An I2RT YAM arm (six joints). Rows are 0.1 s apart.
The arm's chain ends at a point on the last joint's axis. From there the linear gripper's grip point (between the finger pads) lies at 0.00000 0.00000 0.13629 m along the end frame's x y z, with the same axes.
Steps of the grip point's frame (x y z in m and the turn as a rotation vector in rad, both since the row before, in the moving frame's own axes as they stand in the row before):
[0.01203, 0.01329, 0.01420, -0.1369, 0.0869, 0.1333]
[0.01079, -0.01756, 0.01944, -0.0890, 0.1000, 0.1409]
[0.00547, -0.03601, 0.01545, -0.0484, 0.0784, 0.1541]
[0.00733, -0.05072, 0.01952, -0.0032, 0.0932, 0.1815]
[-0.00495, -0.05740, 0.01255, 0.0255, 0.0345, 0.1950]
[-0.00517, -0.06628, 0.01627, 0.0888, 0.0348, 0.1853]
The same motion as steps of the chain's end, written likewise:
[0.00151, -0.00602, 0.01599, -0.1369, 0.0869, 0.1333]
[-0.00190, -0.03057, 0.02066, -0.0890, 0.1000, 0.1409]
[-0.00465, -0.04339, 0.01603, -0.0484, 0.0784, 0.1541]
[-0.00524, -0.05230, 0.02011, -0.0032, 0.0932, 0.1815]
[-0.00996, -0.05440, 0.01268, 0.0255, 0.0345, 0.1950]
[-0.01100, -0.05470, 0.01689, 0.0888, 0.0348, 0.1853]

